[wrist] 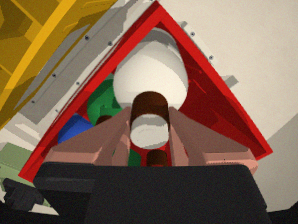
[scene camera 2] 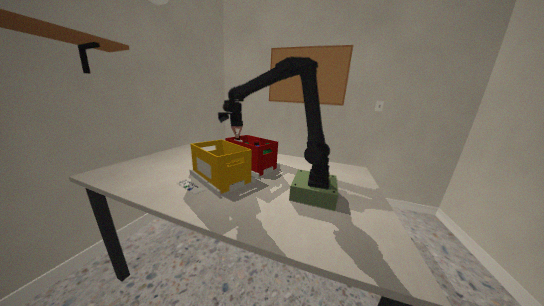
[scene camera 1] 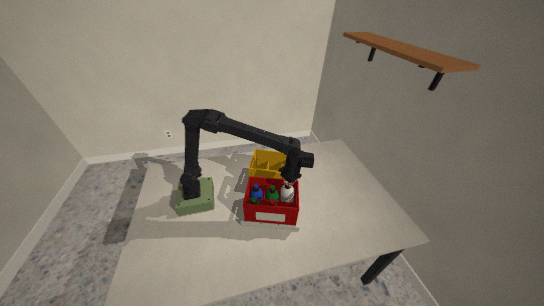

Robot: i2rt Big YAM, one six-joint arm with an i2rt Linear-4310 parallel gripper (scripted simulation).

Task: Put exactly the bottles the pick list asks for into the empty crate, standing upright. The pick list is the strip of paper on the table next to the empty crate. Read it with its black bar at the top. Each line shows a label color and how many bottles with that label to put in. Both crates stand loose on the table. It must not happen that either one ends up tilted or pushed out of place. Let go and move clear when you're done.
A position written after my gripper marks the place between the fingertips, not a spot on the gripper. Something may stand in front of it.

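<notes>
There's a yellow crate (scene camera 2: 219,167) here, and you'd find it in scene camera 1 (scene camera 1: 267,163) too. I'm also seeing a white-labelled bottle (wrist: 152,77) and a green-labelled bottle (wrist: 102,105), and then there's my own gripper (wrist: 149,113).
</notes>
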